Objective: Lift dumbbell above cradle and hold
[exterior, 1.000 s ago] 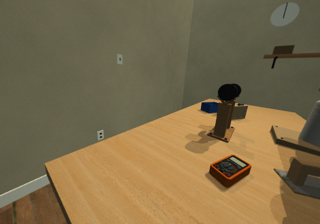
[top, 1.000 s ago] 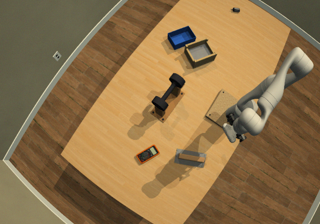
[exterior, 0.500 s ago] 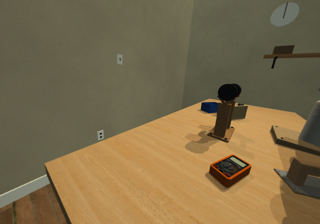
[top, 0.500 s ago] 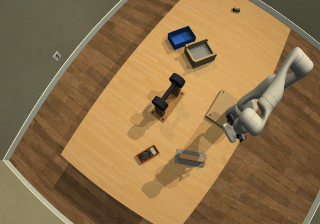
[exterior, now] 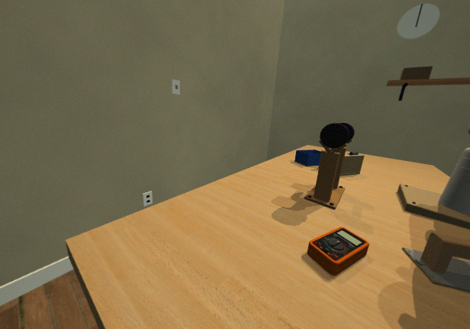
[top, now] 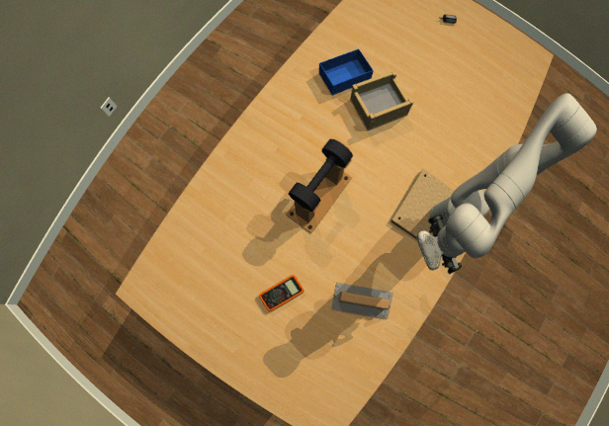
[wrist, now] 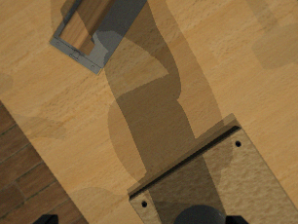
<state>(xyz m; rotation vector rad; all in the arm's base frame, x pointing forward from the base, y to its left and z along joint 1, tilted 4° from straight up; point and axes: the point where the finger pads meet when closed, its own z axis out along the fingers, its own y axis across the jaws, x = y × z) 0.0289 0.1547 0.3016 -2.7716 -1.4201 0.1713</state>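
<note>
Now: the black dumbbell 370 mm ahead of my hand, 80 mm below it and 10 mm to the right of it. Round my hand: wooden cradle (370 mm ahead, 220 mm below, 10 mm to the right); wooden box (400 mm to the right, 360 mm ahead, 270 mm below).
</note>
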